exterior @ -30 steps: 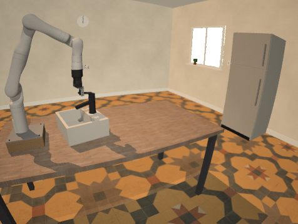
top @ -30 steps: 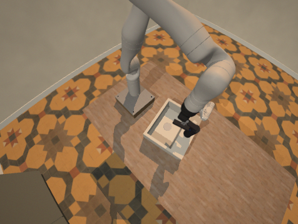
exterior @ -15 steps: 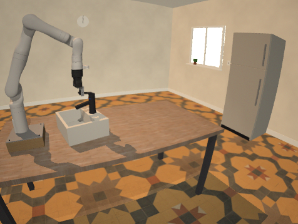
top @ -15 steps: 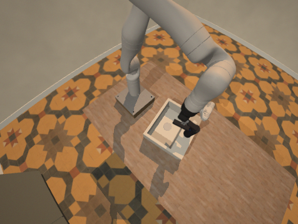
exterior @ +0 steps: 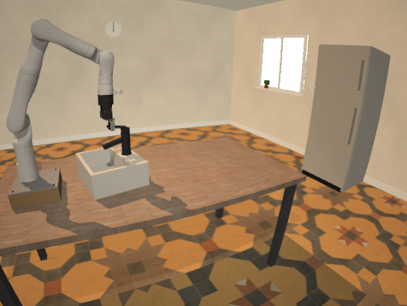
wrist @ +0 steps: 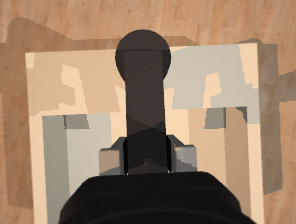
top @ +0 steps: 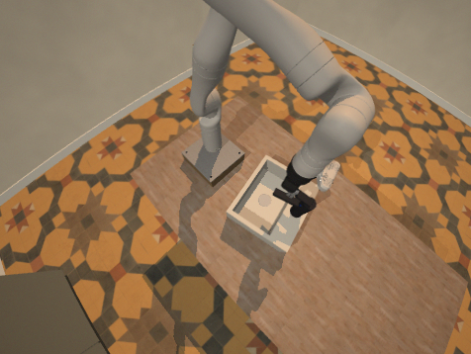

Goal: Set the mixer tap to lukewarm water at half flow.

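Right now the black lever is 3 cm ahead of my hand. Also, from my hand: sink basin 4 cm behind, 1 cm to the right, 24 cm below; then black mixer tap 5 cm ahead, 1 cm to the left, 5 cm below.
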